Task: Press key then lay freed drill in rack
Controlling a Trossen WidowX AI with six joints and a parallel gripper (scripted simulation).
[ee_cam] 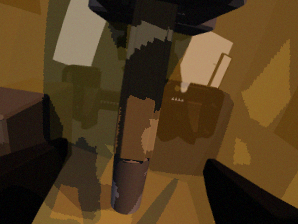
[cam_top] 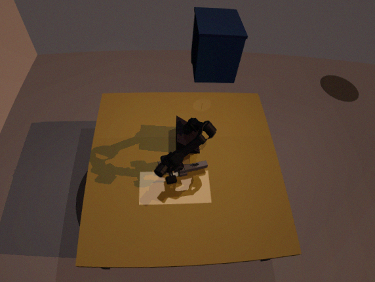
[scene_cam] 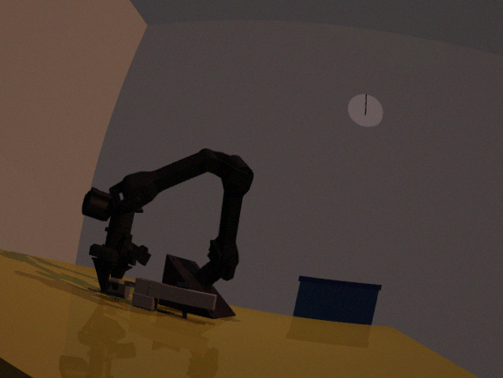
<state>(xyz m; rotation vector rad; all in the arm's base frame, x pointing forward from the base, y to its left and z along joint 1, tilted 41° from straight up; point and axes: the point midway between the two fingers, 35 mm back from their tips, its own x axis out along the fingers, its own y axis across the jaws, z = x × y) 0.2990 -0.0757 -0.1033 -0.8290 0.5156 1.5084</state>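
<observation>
Right now my gripper tip is 50 mm to the right of the drill stub, 30 mm below it and 10 mm past it. From my gripper tip the other things lie so: grey housing 150 mm to the left, 30 mm behind, 30 mm above; dark key 180 mm to the left, 40 mm behind, 30 mm above; dark block 80 mm behind, 30 mm to the right.
</observation>
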